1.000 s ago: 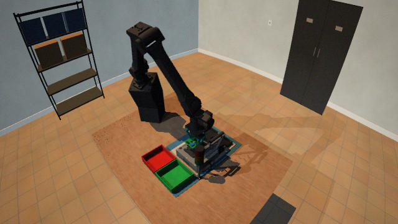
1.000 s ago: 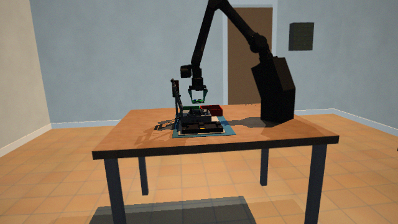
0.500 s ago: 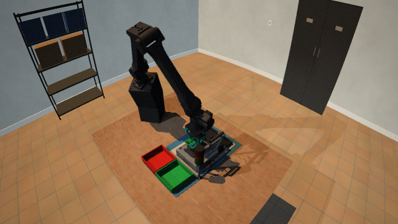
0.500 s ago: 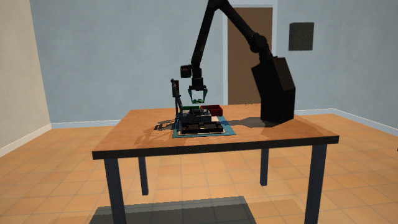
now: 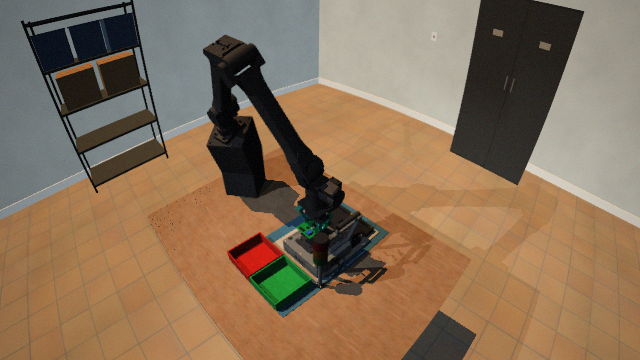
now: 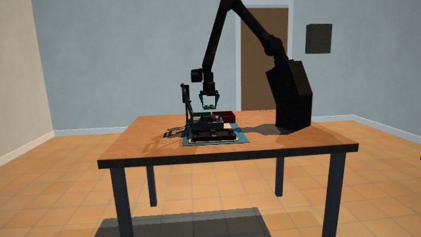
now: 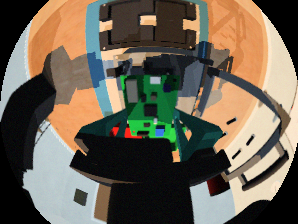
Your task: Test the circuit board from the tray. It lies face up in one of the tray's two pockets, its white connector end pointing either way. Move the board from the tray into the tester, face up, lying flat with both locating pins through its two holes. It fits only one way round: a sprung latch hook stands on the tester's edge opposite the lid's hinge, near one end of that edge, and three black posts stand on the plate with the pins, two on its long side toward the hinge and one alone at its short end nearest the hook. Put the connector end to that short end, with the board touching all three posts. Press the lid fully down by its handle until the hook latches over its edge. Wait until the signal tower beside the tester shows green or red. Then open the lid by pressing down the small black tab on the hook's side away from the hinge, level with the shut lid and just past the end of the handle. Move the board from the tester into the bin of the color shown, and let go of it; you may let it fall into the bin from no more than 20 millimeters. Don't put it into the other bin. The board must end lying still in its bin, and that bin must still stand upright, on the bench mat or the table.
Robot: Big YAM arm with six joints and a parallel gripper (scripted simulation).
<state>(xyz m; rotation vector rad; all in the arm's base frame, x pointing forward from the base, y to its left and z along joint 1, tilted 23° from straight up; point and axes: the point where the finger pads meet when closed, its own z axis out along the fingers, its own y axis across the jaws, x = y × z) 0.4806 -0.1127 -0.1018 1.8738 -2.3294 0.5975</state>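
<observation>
The green circuit board is right at my hand. From my hand the other things lie so: green bin 210 mm to the right, 120 mm below, 10 mm behind; then tester lid 120 mm ahead, 50 mm above, 40 mm to the right; then red bin 170 mm to the right, 150 mm behind, 120 mm below.
</observation>
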